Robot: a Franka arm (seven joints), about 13 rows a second.
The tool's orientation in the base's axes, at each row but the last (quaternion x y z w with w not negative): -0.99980, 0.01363, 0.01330, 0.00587; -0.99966, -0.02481, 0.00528, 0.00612; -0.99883, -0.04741, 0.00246, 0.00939; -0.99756, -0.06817, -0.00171, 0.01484; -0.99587, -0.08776, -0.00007, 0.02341; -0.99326, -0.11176, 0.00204, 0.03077; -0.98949, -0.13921, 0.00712, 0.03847; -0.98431, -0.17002, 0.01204, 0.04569; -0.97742, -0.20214, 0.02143, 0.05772
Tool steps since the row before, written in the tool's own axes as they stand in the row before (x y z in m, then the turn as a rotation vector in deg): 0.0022, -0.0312, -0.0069, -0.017, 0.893, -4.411; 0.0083, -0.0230, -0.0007, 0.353, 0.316, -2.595; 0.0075, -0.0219, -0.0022, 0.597, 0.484, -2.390; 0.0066, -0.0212, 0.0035, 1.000, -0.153, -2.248; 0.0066, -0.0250, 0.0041, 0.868, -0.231, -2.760; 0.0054, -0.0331, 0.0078, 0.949, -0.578, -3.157; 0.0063, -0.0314, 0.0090, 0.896, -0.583, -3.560; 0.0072, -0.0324, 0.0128, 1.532, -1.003, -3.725; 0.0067, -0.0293, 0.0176, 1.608, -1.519, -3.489
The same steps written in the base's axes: 0.0032, 0.0310, 0.0072, 0.075, -0.946, 4.399; 0.0072, 0.0234, 0.0009, 0.396, -0.329, 2.587; 0.0054, 0.0225, 0.0026, 0.654, -0.469, 2.378; 0.0037, 0.0220, -0.0028, 0.967, 0.220, 2.257; 0.0021, 0.0259, -0.0029, 0.825, 0.250, 2.771; -0.0022, 0.0339, -0.0057, 0.832, 0.582, 3.189; -0.0028, 0.0325, -0.0065, 0.789, 0.542, 3.592; -0.0045, 0.0339, -0.0098, 1.255, 1.135, 3.790; -0.0065, 0.0312, -0.0140, 1.106, 1.661, 3.617
